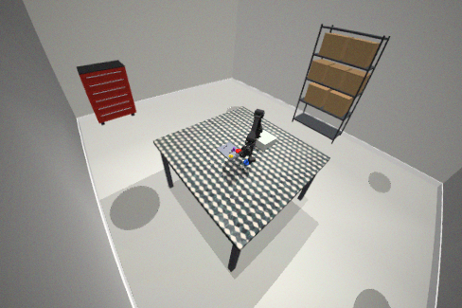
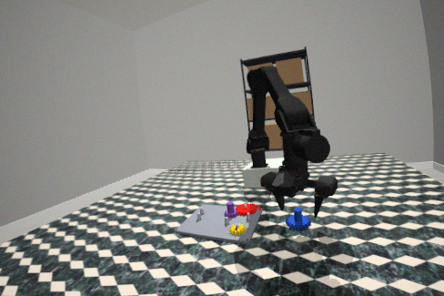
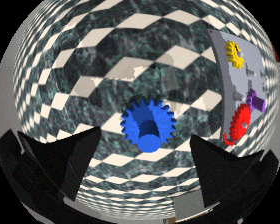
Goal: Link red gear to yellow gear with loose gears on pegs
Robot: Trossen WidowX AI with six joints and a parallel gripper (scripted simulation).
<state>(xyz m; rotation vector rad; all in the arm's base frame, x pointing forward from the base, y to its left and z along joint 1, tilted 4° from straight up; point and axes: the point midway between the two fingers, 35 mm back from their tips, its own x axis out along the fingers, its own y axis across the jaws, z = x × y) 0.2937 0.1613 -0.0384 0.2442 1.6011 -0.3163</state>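
Now: the yellow gear 70 mm ahead of my gripper tip, 150 mm to the right of it and 10 mm below it. Also, from my gripper tip: red gear: 40 mm behind, 160 mm to the right, 20 mm below; small purple gear: 10 mm behind, 190 mm to the right, 10 mm below; blue gear: 10 mm below.
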